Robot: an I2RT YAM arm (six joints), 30 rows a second.
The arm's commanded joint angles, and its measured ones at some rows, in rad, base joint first. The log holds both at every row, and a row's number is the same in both.
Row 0, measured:
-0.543 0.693 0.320 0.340 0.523 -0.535
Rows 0 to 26, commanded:
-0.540 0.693 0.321 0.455 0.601 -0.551
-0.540 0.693 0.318 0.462 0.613 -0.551
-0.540 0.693 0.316 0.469 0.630 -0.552
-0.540 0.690 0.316 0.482 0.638 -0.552
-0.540 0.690 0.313 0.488 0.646 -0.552
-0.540 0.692 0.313 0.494 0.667 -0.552
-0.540 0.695 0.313 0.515 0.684 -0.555
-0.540 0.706 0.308 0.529 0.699 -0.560
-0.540 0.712 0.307 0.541 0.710 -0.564
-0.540 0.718 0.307 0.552 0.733 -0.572
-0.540 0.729 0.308 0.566 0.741 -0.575
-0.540 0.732 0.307 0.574 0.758 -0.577
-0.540 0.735 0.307 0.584 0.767 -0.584
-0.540 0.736 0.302 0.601 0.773 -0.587
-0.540 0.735 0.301 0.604 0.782 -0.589
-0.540 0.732 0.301 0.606 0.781 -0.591
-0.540 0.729 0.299 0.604 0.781 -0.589
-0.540 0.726 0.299 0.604 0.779 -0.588
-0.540 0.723 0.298 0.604 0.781 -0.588
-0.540 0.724 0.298 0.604 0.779 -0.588
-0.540 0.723 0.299 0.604 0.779 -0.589
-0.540 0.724 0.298 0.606 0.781 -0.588
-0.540 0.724 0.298 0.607 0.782 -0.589
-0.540 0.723 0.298 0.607 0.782 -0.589
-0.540 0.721 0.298 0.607 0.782 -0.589
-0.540 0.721 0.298 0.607 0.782 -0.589
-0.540 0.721 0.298 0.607 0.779 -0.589
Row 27, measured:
-0.543 0.731 0.303 0.543 0.754 -0.572
